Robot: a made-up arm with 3 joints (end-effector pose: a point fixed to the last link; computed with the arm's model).
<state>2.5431 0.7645 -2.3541</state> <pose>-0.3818 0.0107 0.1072 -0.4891 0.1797 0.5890</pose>
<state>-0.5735 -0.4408 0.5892</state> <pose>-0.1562 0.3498 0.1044 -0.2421 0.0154 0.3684</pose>
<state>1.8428 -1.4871 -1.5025</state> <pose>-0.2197 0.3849 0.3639 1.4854 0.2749 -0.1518</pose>
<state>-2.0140 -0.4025 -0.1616</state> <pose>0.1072 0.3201 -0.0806 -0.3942 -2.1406 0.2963</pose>
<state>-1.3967 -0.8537 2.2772</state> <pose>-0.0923 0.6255 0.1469 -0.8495 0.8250 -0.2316</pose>
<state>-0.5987 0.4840 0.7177</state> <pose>-0.0425 0.2641 0.2051 0.2962 0.1167 -0.3831</pose>
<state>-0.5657 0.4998 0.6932</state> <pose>-0.0378 0.2639 0.2016 0.2944 0.1248 -0.4043</pose>
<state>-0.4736 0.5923 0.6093</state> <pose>-0.0228 0.2578 0.1890 0.3055 0.1317 -0.5080</pose>
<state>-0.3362 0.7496 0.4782</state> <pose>-0.0013 0.2482 0.1655 0.2971 0.1353 -0.6889</pose>
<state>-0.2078 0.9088 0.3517</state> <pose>0.0166 0.2387 0.1384 0.2511 0.1339 -0.8742</pose>
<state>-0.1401 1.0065 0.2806</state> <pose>0.0250 0.2318 0.1215 0.2103 0.1284 -0.9851</pose>
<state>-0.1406 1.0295 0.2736</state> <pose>0.0259 0.2292 0.1200 0.2118 0.1210 -1.0082</pose>
